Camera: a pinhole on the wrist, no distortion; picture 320 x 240 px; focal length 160.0 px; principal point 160.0 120.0 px. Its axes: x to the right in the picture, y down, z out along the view. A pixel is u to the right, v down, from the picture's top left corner.
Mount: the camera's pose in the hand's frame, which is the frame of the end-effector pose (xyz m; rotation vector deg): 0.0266 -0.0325 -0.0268 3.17 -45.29 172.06
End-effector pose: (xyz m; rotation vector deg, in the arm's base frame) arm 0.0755 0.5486 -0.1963 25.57 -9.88 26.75
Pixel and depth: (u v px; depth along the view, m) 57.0 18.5 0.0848
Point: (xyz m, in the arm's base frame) 0.1602 0.5273 -0.1217
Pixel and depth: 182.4 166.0 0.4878
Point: 0.2093 0.0705 -0.0579
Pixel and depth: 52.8 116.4 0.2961
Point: 0.3503 0.3967 -0.0019
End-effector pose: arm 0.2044 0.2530 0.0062 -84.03 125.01 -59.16
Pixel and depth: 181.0 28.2 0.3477
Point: 0.4540 0.1020 -0.2323
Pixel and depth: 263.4 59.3 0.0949
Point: 0.2949 0.2410 -0.0172
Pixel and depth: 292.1 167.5 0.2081
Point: 0.4683 0.2902 0.0286
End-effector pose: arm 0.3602 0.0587 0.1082 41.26 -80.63 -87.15
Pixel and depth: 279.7 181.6 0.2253
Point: 0.2506 0.2280 -0.0988
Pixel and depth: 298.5 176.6 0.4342
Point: 0.1602 0.4700 -0.2549
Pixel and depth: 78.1 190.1 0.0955
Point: 0.2723 -0.0027 0.0126
